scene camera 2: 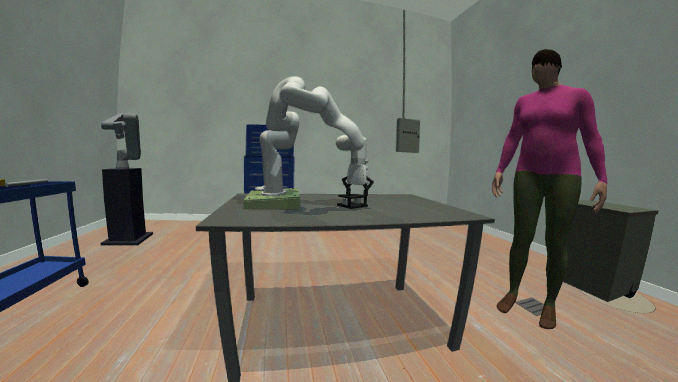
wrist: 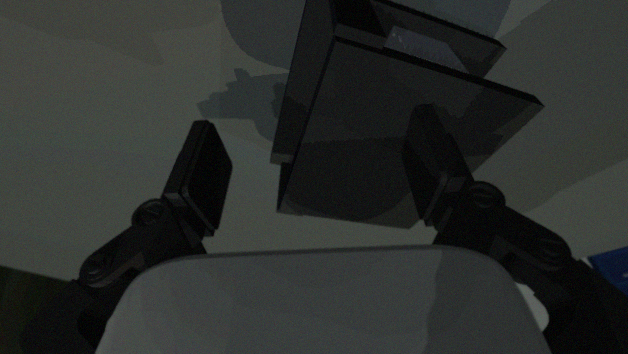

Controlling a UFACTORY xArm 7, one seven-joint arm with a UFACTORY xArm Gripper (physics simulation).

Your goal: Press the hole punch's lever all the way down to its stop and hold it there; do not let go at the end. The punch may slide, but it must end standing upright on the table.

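Places are measured from the arm's base along level axes (x right, y ahead, z up), in millimetres.
Pixels of known places: gripper, fingertip midpoint: (scene camera 2: 356,196) (wrist: 313,136); arm's base at its link origin: (scene camera 2: 273,193).
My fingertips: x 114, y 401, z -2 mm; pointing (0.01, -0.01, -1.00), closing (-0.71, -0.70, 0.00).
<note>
Ahead of a thing's pixels: the offset from my fingertips to its top centre. "spot": to the spot under its first point. Level surfaces: height alone.
The black hole punch {dz +0, dx -40, dy -6 mm} (scene camera 2: 345,204) (wrist: 295,95) stands upright on the grey table {dz -55 mm} (scene camera 2: 300,220) (wrist: 100,165). Its flat lever plate {dz +0, dx -44, dy -7 mm} (scene camera 2: 344,196) (wrist: 360,105) lies above the base, and a gap shows between them in the scene view. A pale block {spot: dz -27, dx -20, dy -55 mm} (wrist: 425,47) shows between the plates in the wrist view. My gripper (scene camera 2: 357,195) (wrist: 313,136) is open and empty, pointing down at the punch. In the wrist view its right finger overlaps the lever plate, and its left finger is out beside the punch. Whether the right fingertip touches the lever is too dark to tell.
The arm's green base block (scene camera 2: 272,200) sits on the table's left part. A person (scene camera 2: 550,130) stands right of the table. A blue cart (scene camera 2: 37,190), a second arm on a black pedestal (scene camera 2: 122,205) and a dark cabinet (scene camera 2: 595,250) stand away from the table.
</note>
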